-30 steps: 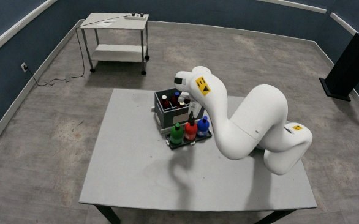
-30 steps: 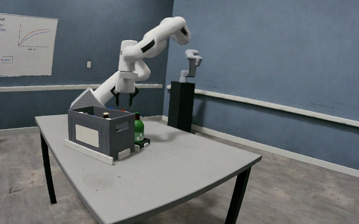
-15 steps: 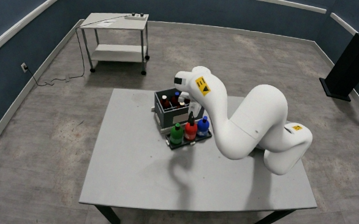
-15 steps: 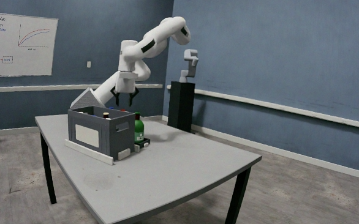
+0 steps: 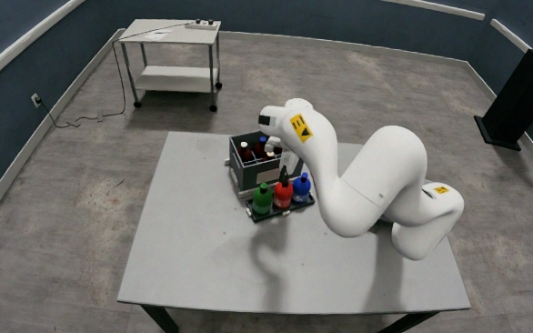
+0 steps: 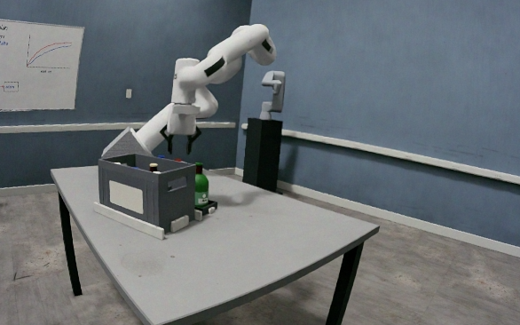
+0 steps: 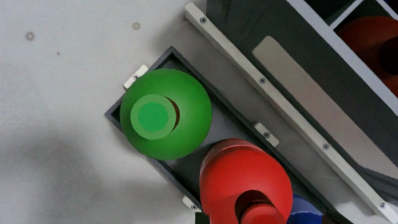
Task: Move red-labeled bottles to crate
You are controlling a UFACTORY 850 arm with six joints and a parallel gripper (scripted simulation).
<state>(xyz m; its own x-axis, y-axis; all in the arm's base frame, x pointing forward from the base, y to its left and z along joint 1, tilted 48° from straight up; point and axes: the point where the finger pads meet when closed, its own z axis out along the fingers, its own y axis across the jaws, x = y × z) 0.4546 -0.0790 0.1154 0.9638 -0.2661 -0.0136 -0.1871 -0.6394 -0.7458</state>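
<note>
Right now the red-labeled bottle is 110 mm below my hand. The rest, counted from my hand: green bottle (70 mm ahead, 50 mm to the left, 110 mm below); black tray (180 mm below); blue bottle (70 mm behind, 50 mm to the right, 110 mm below).
</note>
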